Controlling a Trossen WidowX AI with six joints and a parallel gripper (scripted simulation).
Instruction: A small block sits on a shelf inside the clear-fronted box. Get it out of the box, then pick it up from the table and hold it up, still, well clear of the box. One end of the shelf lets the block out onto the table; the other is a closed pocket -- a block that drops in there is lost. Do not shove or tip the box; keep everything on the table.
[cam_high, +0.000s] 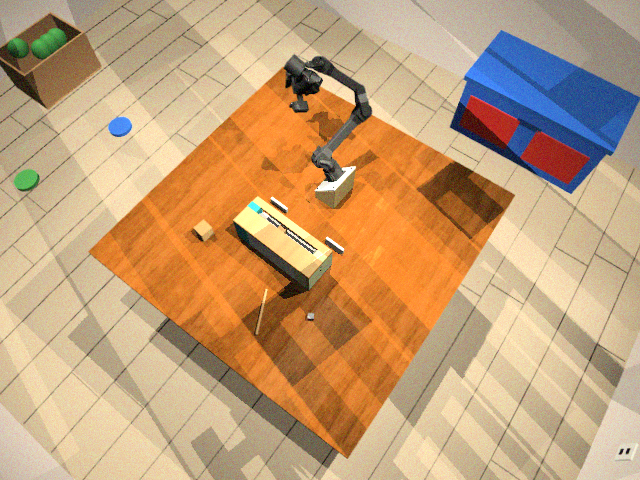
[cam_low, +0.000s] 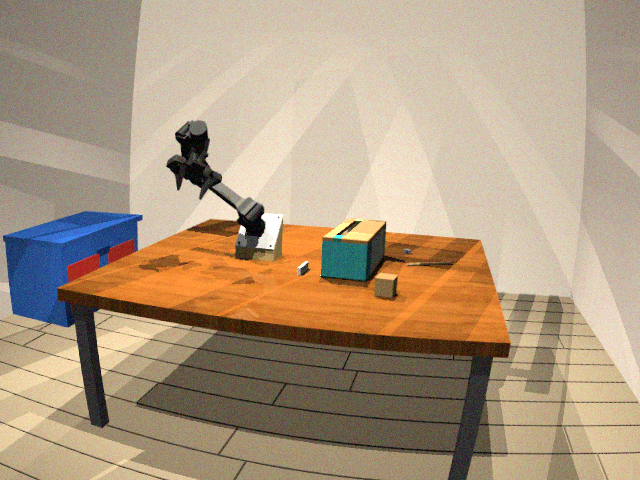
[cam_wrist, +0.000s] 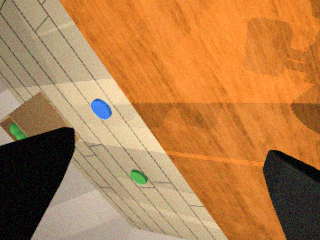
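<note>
Right now the long tan-topped box is 42 cm ahead of my gripper tip, 36 cm to the left of it and 19 cm below it. Round my gripper tip: small block 43 cm ahead, 32 cm to the left, 17 cm below; then thin stick 71 cm ahead, 46 cm to the left, 25 cm below; then tiny grey cube 61 cm ahead, 62 cm to the left, 25 cm below.
</note>
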